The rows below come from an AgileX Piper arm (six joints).
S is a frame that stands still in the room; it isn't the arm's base.
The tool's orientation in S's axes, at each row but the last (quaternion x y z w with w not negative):
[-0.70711, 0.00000, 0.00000, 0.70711]
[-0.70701, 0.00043, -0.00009, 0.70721]
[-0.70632, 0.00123, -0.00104, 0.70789]
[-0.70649, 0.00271, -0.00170, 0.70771]
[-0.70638, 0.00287, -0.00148, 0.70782]
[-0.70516, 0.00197, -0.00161, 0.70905]
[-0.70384, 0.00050, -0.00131, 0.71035]
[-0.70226, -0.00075, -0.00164, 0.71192]
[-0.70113, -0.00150, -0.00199, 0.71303]
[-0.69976, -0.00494, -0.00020, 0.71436]
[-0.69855, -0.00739, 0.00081, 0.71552]
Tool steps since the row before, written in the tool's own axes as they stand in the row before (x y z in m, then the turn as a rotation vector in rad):
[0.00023, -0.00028, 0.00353, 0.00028, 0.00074, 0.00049]
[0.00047, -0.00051, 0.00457, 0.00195, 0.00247, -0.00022]
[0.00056, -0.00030, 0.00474, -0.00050, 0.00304, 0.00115]
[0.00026, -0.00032, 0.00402, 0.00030, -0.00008, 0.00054]
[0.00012, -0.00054, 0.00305, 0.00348, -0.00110, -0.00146]
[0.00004, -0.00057, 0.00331, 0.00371, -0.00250, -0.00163]
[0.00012, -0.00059, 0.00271, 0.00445, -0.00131, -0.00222]
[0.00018, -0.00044, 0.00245, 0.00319, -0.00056, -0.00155]
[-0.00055, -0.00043, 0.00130, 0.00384, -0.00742, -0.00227]
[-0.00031, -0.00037, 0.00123, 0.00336, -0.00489, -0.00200]
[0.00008, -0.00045, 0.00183, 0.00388, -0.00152, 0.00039]
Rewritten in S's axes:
[0.00023, 0.00353, 0.00028, 0.00028, 0.00049, -0.00074]
[0.00047, 0.00457, 0.00051, 0.00195, -0.00022, -0.00247]
[0.00058, 0.00474, 0.00031, -0.00050, 0.00116, -0.00304]
[0.00029, 0.00402, 0.00033, 0.00030, 0.00054, 0.00008]
[0.00014, 0.00305, 0.00055, 0.00347, -0.00148, 0.00109]
[0.00006, 0.00331, 0.00059, 0.00370, -0.00166, 0.00249]
[0.00013, 0.00270, 0.00062, 0.00444, -0.00224, 0.00129]
[0.00018, 0.00244, 0.00047, 0.00319, -0.00156, 0.00055]
[-0.00055, 0.00129, 0.00045, 0.00380, -0.00240, 0.00740]
[-0.00032, 0.00122, 0.00039, 0.00334, -0.00208, 0.00487]
[0.00005, 0.00182, 0.00049, 0.00386, 0.00040, 0.00157]

